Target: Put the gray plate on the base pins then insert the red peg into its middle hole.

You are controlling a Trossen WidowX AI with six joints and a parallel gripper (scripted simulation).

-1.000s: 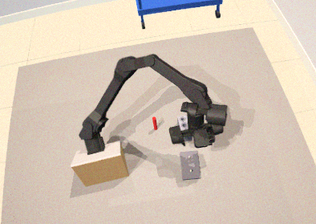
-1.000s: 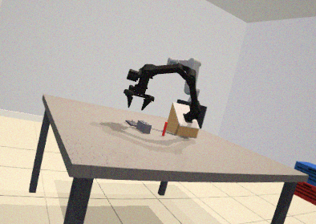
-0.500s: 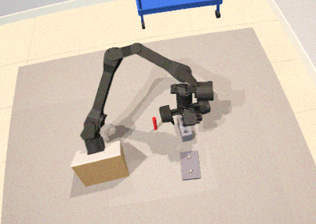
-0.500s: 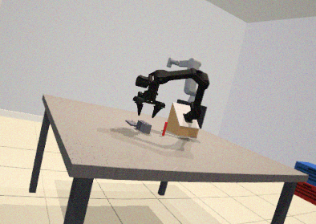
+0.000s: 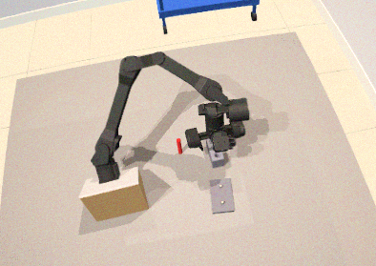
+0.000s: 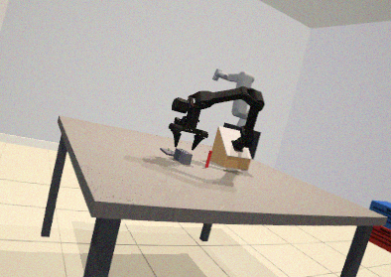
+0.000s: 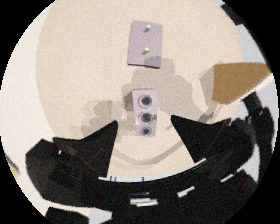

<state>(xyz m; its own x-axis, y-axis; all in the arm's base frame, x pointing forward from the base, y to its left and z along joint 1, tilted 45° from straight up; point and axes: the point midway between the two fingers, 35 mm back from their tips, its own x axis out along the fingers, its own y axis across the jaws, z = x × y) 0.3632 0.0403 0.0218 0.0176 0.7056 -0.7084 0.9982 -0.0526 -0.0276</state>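
The gray plate is 20 mm below my gripper tip. From my gripper tip the other things lie so: red peg (110 mm behind, 50 mm to the left, 20 mm below).
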